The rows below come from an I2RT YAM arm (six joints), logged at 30 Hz.
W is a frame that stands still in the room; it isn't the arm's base.
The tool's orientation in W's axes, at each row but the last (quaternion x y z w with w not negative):
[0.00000 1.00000 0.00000 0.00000]
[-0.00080 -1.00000 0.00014 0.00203]
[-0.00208 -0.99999 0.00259 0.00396]
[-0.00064 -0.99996 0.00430 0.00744]
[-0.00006 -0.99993 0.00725 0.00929]
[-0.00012 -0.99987 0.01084 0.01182]
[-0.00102 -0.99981 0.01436 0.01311]
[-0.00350 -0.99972 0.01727 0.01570]
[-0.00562 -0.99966 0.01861 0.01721]
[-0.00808 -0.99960 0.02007 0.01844]
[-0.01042 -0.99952 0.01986 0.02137]
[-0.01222 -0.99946 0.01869 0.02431]
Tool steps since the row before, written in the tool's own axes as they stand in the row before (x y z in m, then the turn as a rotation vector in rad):
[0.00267 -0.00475 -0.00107 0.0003 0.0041 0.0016]
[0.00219 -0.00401 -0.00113 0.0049 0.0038 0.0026]
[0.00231 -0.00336 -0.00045 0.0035 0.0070 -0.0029]
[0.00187 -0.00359 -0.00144 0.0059 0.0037 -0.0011]
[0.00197 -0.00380 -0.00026 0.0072 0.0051 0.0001]
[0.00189 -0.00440 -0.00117 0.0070 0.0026 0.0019]
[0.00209 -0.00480 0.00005 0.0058 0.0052 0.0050]
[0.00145 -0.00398 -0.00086 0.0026 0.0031 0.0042]
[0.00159 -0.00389 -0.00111 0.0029 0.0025 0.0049]
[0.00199 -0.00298 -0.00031 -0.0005 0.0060 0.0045]
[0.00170 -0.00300 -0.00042 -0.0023 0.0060 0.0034]
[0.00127 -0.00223 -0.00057 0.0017 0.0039 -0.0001]
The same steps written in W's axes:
[-0.00267 -0.00475 0.00107 -0.0003 0.0041 -0.0016]
[-0.00219 -0.00401 0.00114 -0.0049 0.0038 -0.0026]
[-0.00232 -0.00335 0.00049 -0.0034 0.0070 0.0029]
[-0.00185 -0.00357 0.00150 -0.0059 0.0037 0.0012]
[-0.00196 -0.00380 0.00035 -0.0072 0.0051 0.0000]
[-0.00186 -0.00437 0.00131 -0.0070 0.0026 -0.0018]
[-0.00210 -0.00479 0.00014 -0.0059 0.0051 -0.0050]
[-0.00145 -0.00394 0.00104 -0.0027 0.0030 -0.0042]
[-0.00159 -0.00383 0.00131 -0.0030 0.0024 -0.0049]
[-0.00202 -0.00293 0.00050 0.0004 0.0058 -0.0048]
[-0.00174 -0.00294 0.00061 0.0023 0.0058 -0.0037]
[-0.00129 -0.00217 0.00071 -0.0016 0.0039 0.0000]

